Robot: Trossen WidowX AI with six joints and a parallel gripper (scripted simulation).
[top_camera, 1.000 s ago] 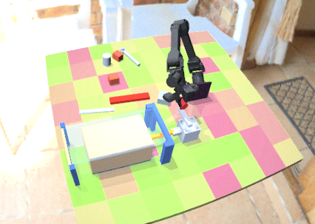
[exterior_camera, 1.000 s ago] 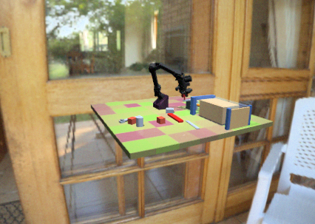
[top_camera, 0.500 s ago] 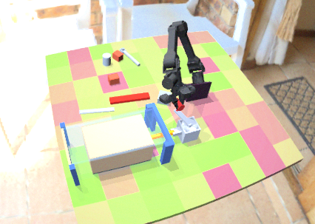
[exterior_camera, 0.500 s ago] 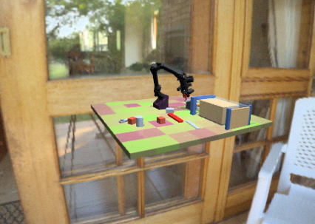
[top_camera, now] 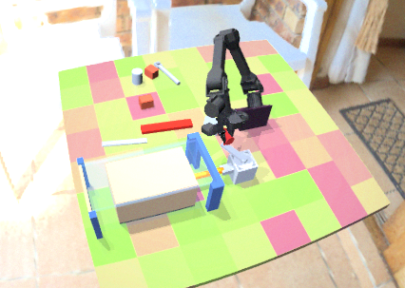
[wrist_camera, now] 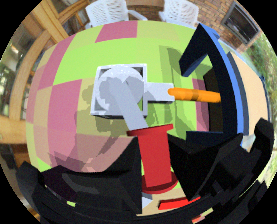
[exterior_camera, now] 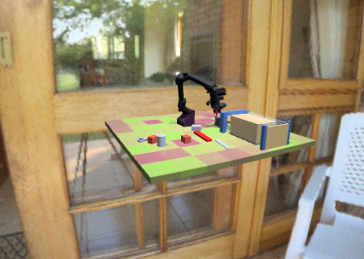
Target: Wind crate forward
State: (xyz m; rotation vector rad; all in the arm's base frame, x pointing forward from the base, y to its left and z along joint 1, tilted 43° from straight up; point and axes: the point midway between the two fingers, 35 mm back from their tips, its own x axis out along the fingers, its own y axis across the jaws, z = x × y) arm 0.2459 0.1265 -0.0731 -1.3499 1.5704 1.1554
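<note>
The winch handle lies 30 mm below my gripper tip, 20 mm to the left of it and 10 mm behind it. The rest, counted from my gripper tip: grey block: 190 mm to the right, 110 mm below, 40 mm behind; grey winch: 100 mm below, 70 mm to the left, 50 mm behind; red grip: 20 mm to the right.
</note>
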